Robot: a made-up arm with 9 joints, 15 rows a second.
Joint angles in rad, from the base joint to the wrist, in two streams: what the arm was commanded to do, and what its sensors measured. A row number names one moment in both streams.
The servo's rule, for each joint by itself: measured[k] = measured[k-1] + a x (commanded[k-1-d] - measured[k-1]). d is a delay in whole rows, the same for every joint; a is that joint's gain. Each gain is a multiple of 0.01, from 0.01 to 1. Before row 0 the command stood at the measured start. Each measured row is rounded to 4 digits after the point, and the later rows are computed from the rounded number. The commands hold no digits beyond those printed.
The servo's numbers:
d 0
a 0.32 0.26 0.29 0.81 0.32 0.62 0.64 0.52 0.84
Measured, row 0:
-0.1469 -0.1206 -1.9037 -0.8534 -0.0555 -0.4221 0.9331 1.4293 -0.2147
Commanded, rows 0 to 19:
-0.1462 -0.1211 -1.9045 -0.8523 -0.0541 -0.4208 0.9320 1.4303 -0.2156
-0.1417 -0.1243 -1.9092 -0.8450 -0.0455 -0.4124 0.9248 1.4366 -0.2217
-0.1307 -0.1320 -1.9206 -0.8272 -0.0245 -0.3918 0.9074 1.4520 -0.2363
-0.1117 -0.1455 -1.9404 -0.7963 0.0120 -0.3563 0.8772 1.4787 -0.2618
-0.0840 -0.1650 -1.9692 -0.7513 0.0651 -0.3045 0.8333 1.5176 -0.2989
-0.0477 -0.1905 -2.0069 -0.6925 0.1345 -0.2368 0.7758 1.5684 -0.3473
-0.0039 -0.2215 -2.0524 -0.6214 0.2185 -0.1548 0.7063 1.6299 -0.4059
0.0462 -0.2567 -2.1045 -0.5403 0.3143 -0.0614 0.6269 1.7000 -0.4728
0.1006 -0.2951 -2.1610 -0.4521 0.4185 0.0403 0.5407 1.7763 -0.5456
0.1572 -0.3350 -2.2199 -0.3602 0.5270 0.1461 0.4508 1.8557 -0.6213
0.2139 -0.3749 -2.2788 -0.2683 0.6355 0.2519 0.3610 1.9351 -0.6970
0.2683 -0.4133 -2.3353 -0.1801 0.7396 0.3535 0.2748 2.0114 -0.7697
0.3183 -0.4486 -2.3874 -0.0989 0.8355 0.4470 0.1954 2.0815 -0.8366
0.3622 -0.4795 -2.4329 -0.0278 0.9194 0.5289 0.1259 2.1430 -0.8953
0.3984 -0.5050 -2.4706 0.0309 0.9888 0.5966 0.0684 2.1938 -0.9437
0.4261 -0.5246 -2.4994 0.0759 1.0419 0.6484 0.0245 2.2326 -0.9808
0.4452 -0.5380 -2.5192 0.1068 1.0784 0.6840 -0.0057 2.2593 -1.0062
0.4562 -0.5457 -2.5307 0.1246 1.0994 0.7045 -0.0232 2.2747 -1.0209
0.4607 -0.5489 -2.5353 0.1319 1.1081 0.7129 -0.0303 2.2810 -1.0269
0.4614 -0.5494 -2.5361 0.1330 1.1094 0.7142 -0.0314 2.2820 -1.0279
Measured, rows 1 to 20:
-0.1467 -0.1207 -1.9039 -0.8525 -0.0551 -0.4213 0.9324 1.4298 -0.2155
-0.1451 -0.1216 -1.9054 -0.8464 -0.0520 -0.4158 0.9275 1.4333 -0.2207
-0.1405 -0.1243 -1.9098 -0.8308 -0.0432 -0.4009 0.9146 1.4430 -0.2338
-0.1313 -0.1298 -1.9187 -0.8029 -0.0255 -0.3732 0.8907 1.4616 -0.2573
-0.1162 -0.1390 -1.9333 -0.7611 0.0035 -0.3306 0.8540 1.4907 -0.2922
-0.0943 -0.1524 -1.9546 -0.7055 0.0454 -0.2724 0.8040 1.5311 -0.3385
-0.0654 -0.1704 -1.9830 -0.6374 0.1008 -0.1995 0.7415 1.5825 -0.3951
-0.0297 -0.1928 -2.0182 -0.5587 0.1691 -0.1139 0.6682 1.6436 -0.4604
0.0120 -0.2194 -2.0596 -0.4724 0.2489 -0.0183 0.5866 1.7126 -0.5320
0.0585 -0.2495 -2.1061 -0.3815 0.3379 0.0836 0.4997 1.7870 -0.6070
0.1082 -0.2821 -2.1562 -0.2898 0.4331 0.1879 0.4109 1.8640 -0.6826
0.1594 -0.3162 -2.2081 -0.2009 0.5312 0.2906 0.3238 1.9406 -0.7558
0.2102 -0.3506 -2.2601 -0.1183 0.6286 0.3876 0.2416 2.0139 -0.8237
0.2588 -0.3841 -2.3102 -0.0450 0.7217 0.4752 0.1676 2.0810 -0.8838
0.3035 -0.4155 -2.3567 0.0165 0.8072 0.5505 0.1041 2.1397 -0.9341
0.3427 -0.4439 -2.3981 0.0646 0.8823 0.6112 0.0532 2.1880 -0.9733
0.3755 -0.4684 -2.4332 0.0988 0.9451 0.6563 0.0155 2.2251 -1.0009
0.4013 -0.4885 -2.4615 0.1197 0.9945 0.6862 -0.0093 2.2509 -1.0177
0.4203 -0.5042 -2.4829 0.1296 1.0309 0.7028 -0.0227 2.2666 -1.0254
0.4335 -0.5160 -2.4983 0.1324 1.0560 0.7099 -0.0283 2.2746 -1.0275

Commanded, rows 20 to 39:
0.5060 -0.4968 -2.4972 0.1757 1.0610 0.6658 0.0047 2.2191 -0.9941
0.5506 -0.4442 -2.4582 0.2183 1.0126 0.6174 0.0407 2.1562 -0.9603
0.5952 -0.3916 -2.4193 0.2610 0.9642 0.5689 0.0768 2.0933 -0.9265
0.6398 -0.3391 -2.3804 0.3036 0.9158 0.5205 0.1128 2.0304 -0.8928
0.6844 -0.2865 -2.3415 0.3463 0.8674 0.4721 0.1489 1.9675 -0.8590
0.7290 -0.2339 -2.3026 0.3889 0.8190 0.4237 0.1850 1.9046 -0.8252
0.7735 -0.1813 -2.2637 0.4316 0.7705 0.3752 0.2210 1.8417 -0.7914
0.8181 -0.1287 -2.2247 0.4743 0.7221 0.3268 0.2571 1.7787 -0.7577
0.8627 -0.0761 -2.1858 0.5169 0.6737 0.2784 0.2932 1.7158 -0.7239
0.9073 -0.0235 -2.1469 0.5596 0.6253 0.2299 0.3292 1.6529 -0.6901
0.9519 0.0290 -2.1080 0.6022 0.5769 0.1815 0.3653 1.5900 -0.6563
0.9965 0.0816 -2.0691 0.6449 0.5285 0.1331 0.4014 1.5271 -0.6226
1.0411 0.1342 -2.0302 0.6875 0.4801 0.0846 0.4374 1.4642 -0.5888
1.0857 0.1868 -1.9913 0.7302 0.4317 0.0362 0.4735 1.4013 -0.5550
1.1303 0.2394 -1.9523 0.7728 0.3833 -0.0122 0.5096 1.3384 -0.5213
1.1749 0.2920 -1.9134 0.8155 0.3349 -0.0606 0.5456 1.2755 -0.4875
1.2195 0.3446 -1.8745 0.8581 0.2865 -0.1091 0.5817 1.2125 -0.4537
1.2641 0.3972 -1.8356 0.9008 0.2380 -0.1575 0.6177 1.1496 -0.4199
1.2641 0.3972 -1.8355 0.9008 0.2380 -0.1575 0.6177 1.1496 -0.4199
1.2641 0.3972 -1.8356 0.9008 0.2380 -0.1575 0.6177 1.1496 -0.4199
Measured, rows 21 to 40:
0.4567 -0.5110 -2.4980 0.1675 1.0576 0.6826 -0.0072 2.2457 -0.9994
0.4867 -0.4936 -2.4865 0.2086 1.0432 0.6422 0.0235 2.1992 -0.9666
0.5214 -0.4671 -2.4670 0.2510 1.0179 0.5968 0.0576 2.1441 -0.9329
0.5593 -0.4338 -2.4419 0.2936 0.9852 0.5495 0.0929 2.0850 -0.8992
0.5993 -0.3955 -2.4128 0.3363 0.9475 0.5015 0.1287 2.0239 -0.8654
0.6408 -0.3535 -2.3808 0.3789 0.9064 0.4533 0.1647 1.9619 -0.8316
0.6833 -0.3087 -2.3468 0.4216 0.8629 0.4049 0.2007 1.8994 -0.7978
0.7264 -0.2619 -2.3114 0.4643 0.8178 0.3565 0.2368 1.8366 -0.7641
0.7700 -0.2136 -2.2750 0.5069 0.7717 0.3081 0.2729 1.7738 -0.7303
0.8139 -0.1642 -2.2379 0.5496 0.7249 0.2596 0.3089 1.7109 -0.6965
0.8581 -0.1140 -2.2002 0.5922 0.6775 0.2112 0.3450 1.6480 -0.6627
0.9024 -0.0631 -2.1622 0.6349 0.6298 0.1628 0.3811 1.5851 -0.6290
0.9468 -0.0118 -2.1239 0.6775 0.5819 0.1143 0.4171 1.5222 -0.5952
0.9912 0.0398 -2.0854 0.7202 0.5338 0.0659 0.4532 1.4593 -0.5614
1.0357 0.0917 -2.0468 0.7628 0.4856 0.0175 0.4893 1.3964 -0.5277
1.0802 0.1438 -2.0081 0.8055 0.4374 -0.0309 0.5253 1.3335 -0.4939
1.1248 0.1960 -1.9694 0.8481 0.3891 -0.0794 0.5614 1.2706 -0.4601
1.1694 0.2483 -1.9306 0.8908 0.3407 -0.1278 0.5974 1.2077 -0.4263
1.1997 0.2870 -1.9030 0.8989 0.3078 -0.1462 0.6104 1.1775 -0.4209
1.2203 0.3157 -1.8835 0.9004 0.2855 -0.1532 0.6151 1.1630 -0.4201

